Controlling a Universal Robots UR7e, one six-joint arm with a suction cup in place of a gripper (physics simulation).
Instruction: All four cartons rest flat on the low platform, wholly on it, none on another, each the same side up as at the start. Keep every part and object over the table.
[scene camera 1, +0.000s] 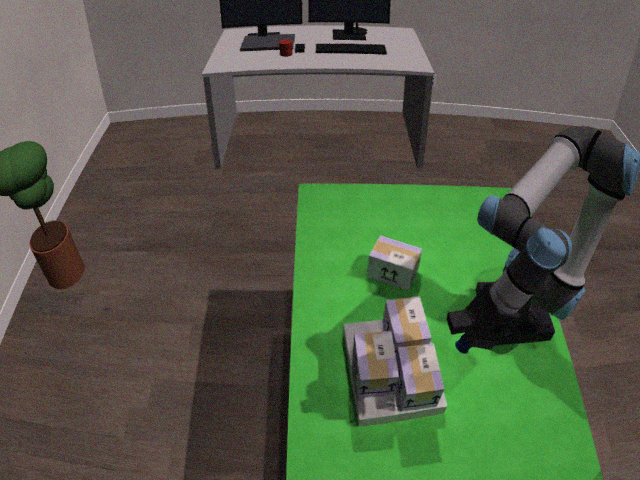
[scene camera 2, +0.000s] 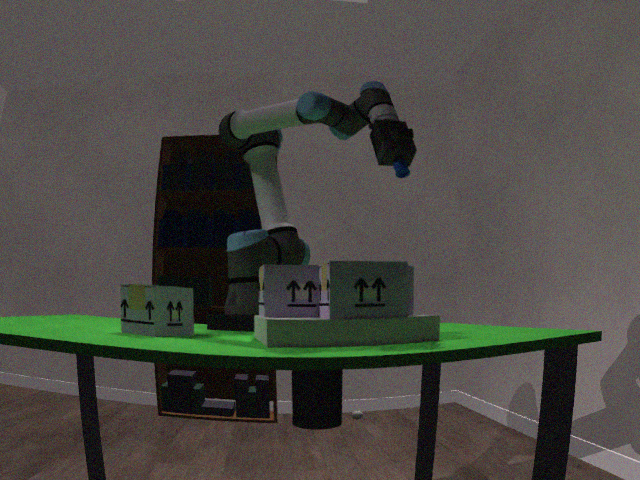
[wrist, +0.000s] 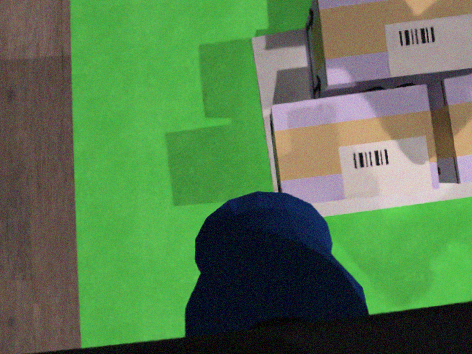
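Where they show: hand, tool point: (scene camera 1: 461, 347) (scene camera 2: 403, 173) (wrist: 263, 253); arm's base, link origin: (scene camera 2: 251, 314).
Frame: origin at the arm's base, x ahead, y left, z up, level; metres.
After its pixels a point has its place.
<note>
One carton (scene camera 1: 394, 262) {x 0.351, y -0.182, z 0.057 m} (scene camera 2: 157, 310) {x 0.415, y -0.214, z 0.008 m} stands on the green table behind the platform, arrows up. Three cartons stand on the low pale platform (scene camera 1: 361, 328) {x 0.477, y 0.015, z 0.004 m} (scene camera 2: 351, 331) {x 0.523, y 0.138, z -0.018 m} (wrist: 282, 52) {x 0.495, y 0.276, z 0.004 m}, label side on top: a left one (scene camera 1: 376, 361) {x 0.469, y 0.195, z 0.106 m} (scene camera 2: 371, 289) {x 0.515, y 0.176, z 0.055 m} (wrist: 350, 30) {x 0.467, y 0.221, z 0.105 m}, a front right one (scene camera 1: 420, 374) {x 0.363, y 0.250, z 0.105 m} (wrist: 310, 155) {x 0.355, y 0.273, z 0.105 m} and a back one (scene camera 1: 408, 321) {x 0.364, y 0.079, z 0.105 m} (scene camera 2: 292, 290) {x 0.412, y 0.053, z 0.056 m} (wrist: 462, 117) {x 0.372, y 0.131, z 0.105 m}. Whether the back one overhangs the platform's back edge, I cannot tell. My blue suction cup (scene camera 1: 463, 344) (scene camera 2: 401, 169) (wrist: 262, 225) hangs high, tilted, holding nothing.
The green table (scene camera 1: 330, 222) {x 0.515, y -0.486, z -0.044 m} (scene camera 2: 491, 341) {x 0.647, y 0.356, z -0.044 m} (wrist: 125, 150) {x 0.405, y 0.518, z -0.044 m} carries the arm's base. A desk (scene camera 1: 320, 64) with monitors and a red cup (scene camera 1: 285, 47) stands behind it. A potted plant (scene camera 1: 57, 258) stands at the left. A dark bookshelf (scene camera 2: 158, 222) stands behind the arm.
</note>
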